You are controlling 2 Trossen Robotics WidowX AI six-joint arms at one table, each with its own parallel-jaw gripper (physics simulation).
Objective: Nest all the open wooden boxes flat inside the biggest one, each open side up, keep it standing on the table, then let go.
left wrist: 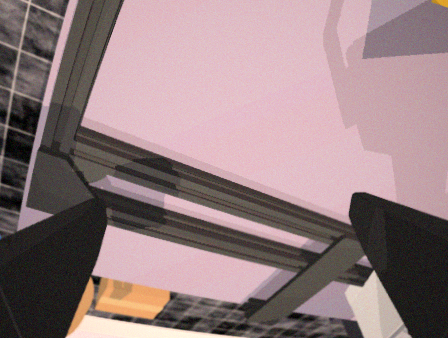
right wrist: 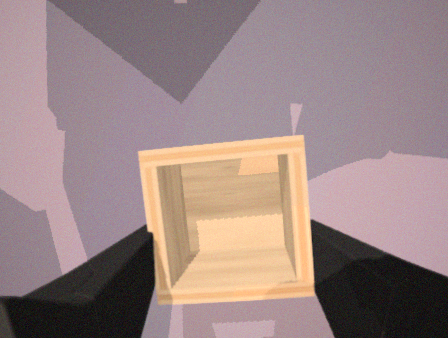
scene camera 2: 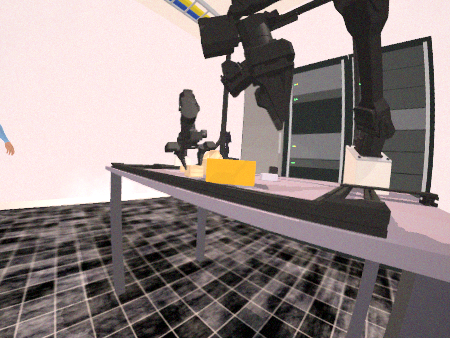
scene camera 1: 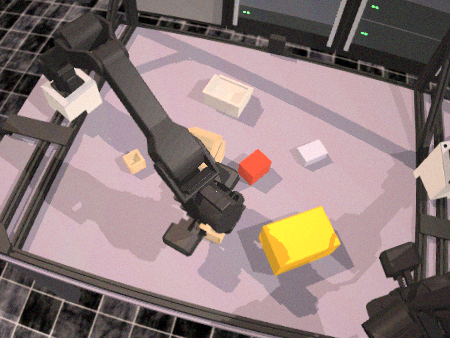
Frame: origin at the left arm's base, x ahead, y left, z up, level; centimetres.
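Where they show: left gripper, fingertip midpoint: (left wrist: 230, 207) (scene camera 2: 282, 126); right gripper, fingertip midpoint: (right wrist: 230, 233) (scene camera 2: 193, 169); left arm's base at its link origin: (scene camera 2: 367, 152); right arm's base at its link origin: (scene camera 1: 67, 83).
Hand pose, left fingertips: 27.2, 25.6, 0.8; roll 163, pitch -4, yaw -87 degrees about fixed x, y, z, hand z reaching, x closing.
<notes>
Things, the pixels of their top centre, and the offset from my left fingertips, as dx, dy, dz.
- medium open wooden box at its top centre: (right wrist: 227, 224) (scene camera 1: 214, 222) (scene camera 2: 194, 165) +29.3, -25.5, -8.6
- larger wooden box at its top centre: (scene camera 1: 201, 136) (scene camera 2: 212, 150) +29.0, -42.0, -1.5
- small open wooden box at its top centre: (scene camera 1: 133, 158) +44.2, -44.2, -9.7
- cream open box at its top centre: (scene camera 1: 229, 86) +19.1, -59.3, -7.6
- red block at its top centre: (scene camera 1: 255, 162) +17.8, -37.6, -8.3
- white block at its top centre: (scene camera 1: 312, 150) (scene camera 2: 269, 173) +3.1, -39.4, -10.1
- big yellow block at its top centre: (scene camera 1: 302, 235) (scene camera 2: 232, 160) +13.2, -18.5, -6.0
A medium open wooden box (scene camera 1: 212, 234) (scene camera 2: 194, 171) (right wrist: 227, 295) has its open side up toward the right wrist camera. My right gripper (right wrist: 230, 233) is shut on it, with a finger against each of two opposite walls. The box is at or close to the table top. A larger wooden box (scene camera 1: 216, 141) (scene camera 2: 212, 154) is partly hidden behind the right arm; its exact pose is unclear. A small open wooden box (scene camera 1: 134, 161) stands at the left in scene camera 1, open side up. My left gripper (left wrist: 230, 207) is open and empty, above the frame rails at the table's edge.
A cream open box (scene camera 1: 227, 95) stands at the back. A red block (scene camera 1: 255, 166), a white block (scene camera 1: 312, 152) (scene camera 2: 269, 177) and a big yellow block (scene camera 1: 300, 240) (scene camera 2: 231, 172) stand to the right of the right gripper. Dark rails (scene camera 1: 150, 300) border the table.
</notes>
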